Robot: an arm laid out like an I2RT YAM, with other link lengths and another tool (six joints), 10 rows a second.
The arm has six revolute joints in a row. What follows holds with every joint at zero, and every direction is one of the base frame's. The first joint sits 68 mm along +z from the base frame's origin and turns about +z. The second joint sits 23.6 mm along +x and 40 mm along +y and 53.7 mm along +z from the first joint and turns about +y. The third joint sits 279.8 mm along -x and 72.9 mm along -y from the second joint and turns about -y. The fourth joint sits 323.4 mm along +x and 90.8 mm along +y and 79.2 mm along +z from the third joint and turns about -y. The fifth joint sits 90.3 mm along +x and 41.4 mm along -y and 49.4 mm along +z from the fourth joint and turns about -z. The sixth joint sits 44.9 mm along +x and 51 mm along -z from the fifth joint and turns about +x. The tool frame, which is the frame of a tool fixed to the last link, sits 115 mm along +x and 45 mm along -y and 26 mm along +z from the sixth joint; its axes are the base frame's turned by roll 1.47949, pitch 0.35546 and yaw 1.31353 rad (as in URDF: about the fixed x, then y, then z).
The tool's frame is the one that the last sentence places.
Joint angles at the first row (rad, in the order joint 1, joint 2, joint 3, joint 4, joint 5, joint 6):
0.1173, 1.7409, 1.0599, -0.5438, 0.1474, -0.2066
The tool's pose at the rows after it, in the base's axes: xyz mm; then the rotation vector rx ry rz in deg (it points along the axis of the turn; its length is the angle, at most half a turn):
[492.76, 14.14, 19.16, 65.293, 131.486, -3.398]
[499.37, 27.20, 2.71, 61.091, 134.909, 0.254]
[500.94, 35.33, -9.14, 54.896, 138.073, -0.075]
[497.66, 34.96, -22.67, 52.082, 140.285, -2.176]
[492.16, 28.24, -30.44, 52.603, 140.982, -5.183]
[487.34, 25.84, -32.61, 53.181, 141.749, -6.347]
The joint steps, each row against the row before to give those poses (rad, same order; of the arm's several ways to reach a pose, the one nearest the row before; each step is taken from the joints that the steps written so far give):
0.0012, 0.0514, 0.0000, 0.0450, -0.0053, -0.0080
0.0019, 0.0397, 0.0000, 0.0416, -0.0584, -0.0614
0.0076, 0.0294, 0.0004, 0.0137, -0.0061, -0.0805
0.0008, 0.0298, 0.0000, -0.0015, 0.0126, -0.0404
-0.0035, 0.0156, 0.0000, -0.0153, 0.0267, 0.0026
-0.0015, 0.0008, 0.0000, -0.0205, 0.0054, 0.0050

